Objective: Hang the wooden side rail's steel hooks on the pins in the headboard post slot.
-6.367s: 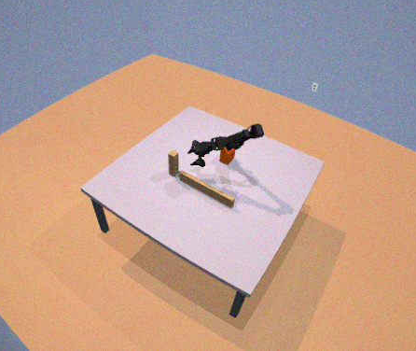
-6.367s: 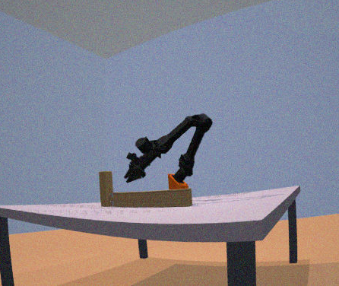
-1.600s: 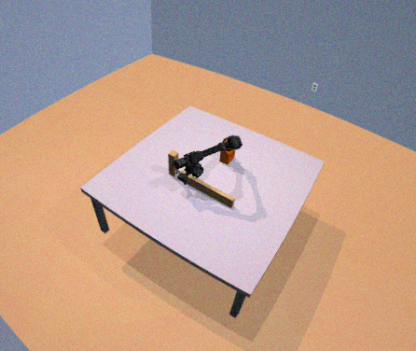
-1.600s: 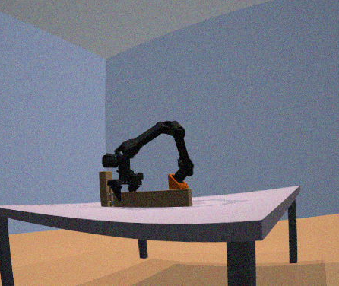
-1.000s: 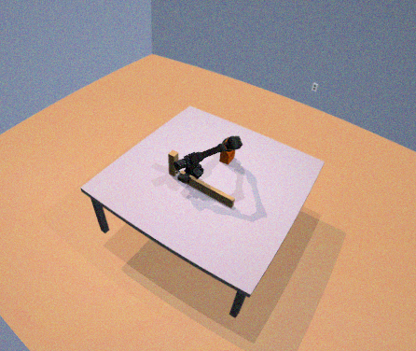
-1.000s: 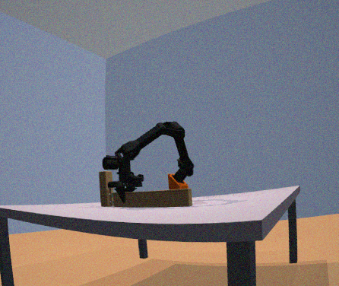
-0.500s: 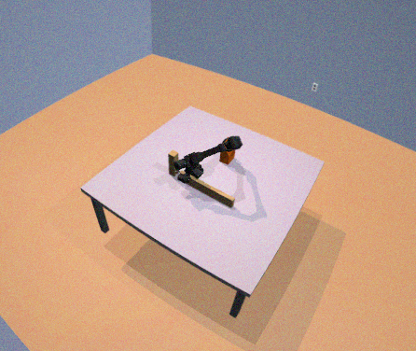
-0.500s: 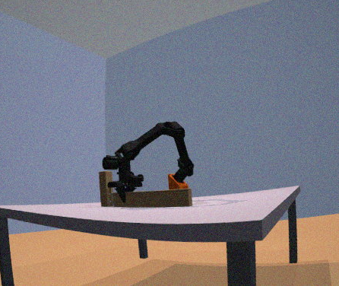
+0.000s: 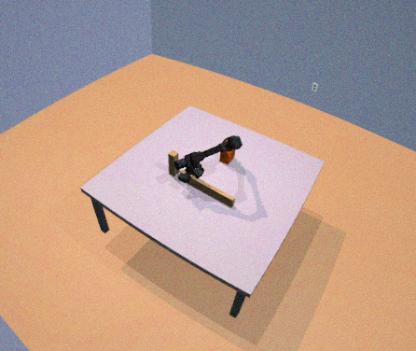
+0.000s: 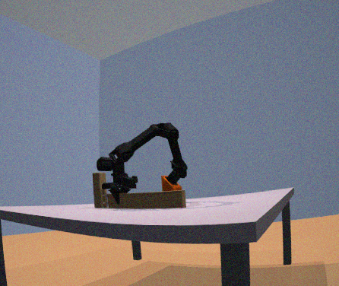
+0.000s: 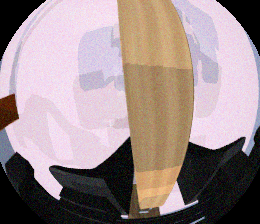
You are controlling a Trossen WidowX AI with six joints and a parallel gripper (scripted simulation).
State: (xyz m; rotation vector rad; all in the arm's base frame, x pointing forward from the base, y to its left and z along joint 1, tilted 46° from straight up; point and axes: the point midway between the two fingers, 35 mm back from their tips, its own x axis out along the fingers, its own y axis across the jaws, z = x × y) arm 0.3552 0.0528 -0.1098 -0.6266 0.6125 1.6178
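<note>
My gripper tip is 14 cm to the left of the headboard post and 6 cm below it.
</note>
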